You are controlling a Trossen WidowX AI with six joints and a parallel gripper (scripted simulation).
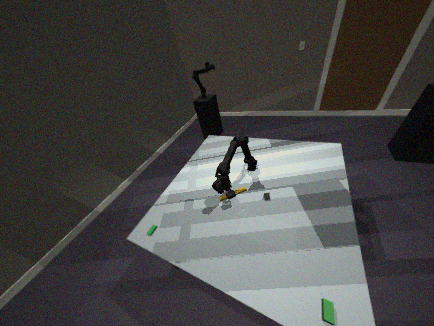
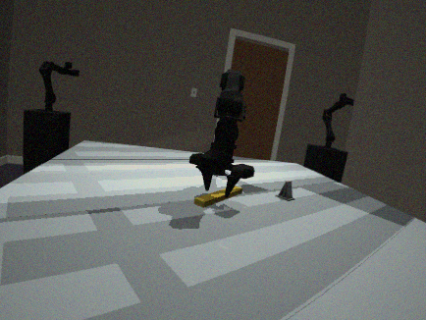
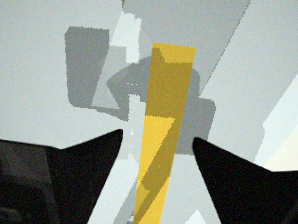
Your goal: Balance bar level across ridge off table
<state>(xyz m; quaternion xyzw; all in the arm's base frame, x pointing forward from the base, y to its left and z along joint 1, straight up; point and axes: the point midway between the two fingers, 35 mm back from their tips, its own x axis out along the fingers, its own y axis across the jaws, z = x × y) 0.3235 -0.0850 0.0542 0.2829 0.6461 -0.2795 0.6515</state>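
The yellow bar lies 20 mm behind my gripper tip, 20 mm to the left of it and 10 mm below it.
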